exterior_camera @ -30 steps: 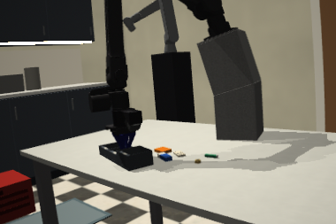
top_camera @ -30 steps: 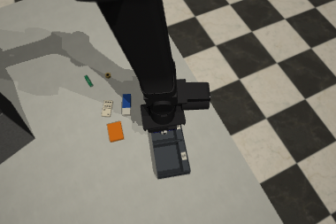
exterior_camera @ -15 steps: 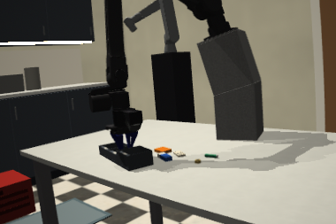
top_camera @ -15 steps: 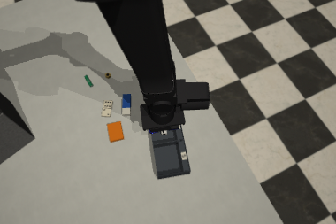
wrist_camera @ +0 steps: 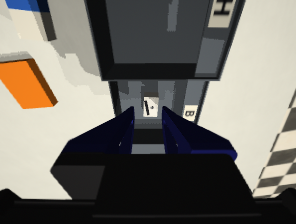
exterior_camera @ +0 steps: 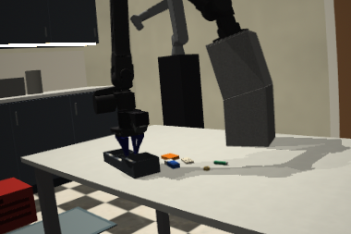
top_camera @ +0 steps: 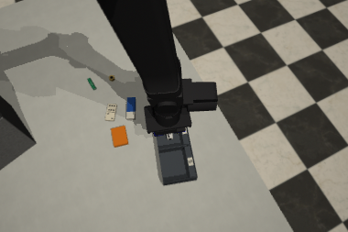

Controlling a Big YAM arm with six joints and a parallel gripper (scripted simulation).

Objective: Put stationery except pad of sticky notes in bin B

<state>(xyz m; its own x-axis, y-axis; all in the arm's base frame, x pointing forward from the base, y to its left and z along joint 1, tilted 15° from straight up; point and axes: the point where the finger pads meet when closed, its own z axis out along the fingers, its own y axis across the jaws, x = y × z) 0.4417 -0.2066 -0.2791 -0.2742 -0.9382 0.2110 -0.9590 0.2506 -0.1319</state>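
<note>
Now: hand 10 mm short of the dark bin, 10 mm to the left of it and 10 mm above it. The rest, counted from my hand: eraser 60 mm behind, 110 mm to the left, 30 mm below; binder clip 10 mm to the right, 20 mm below; orange sticky-note pad 120 mm behind, 50 mm to the left, 30 mm below.
</note>
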